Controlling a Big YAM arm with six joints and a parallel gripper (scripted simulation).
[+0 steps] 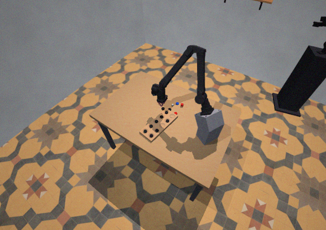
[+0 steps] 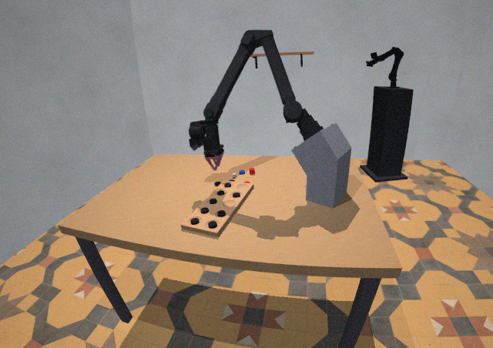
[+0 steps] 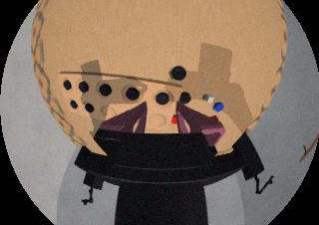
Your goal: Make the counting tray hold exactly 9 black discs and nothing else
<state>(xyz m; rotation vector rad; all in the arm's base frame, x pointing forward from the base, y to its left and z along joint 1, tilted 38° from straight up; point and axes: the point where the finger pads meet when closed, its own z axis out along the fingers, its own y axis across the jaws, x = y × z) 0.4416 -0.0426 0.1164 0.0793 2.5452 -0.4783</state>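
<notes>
My gripper is now 160 mm to the right of the wooden counting tray, 100 mm above it and 30 mm past it. From my hand the other things lie so: red disc: 130 mm behind, 110 mm below, 20 mm to the right; small white piece: 120 mm to the right, 110 mm below, 70 mm behind; blue disc: 160 mm to the right, 110 mm below, 110 mm behind.
</notes>
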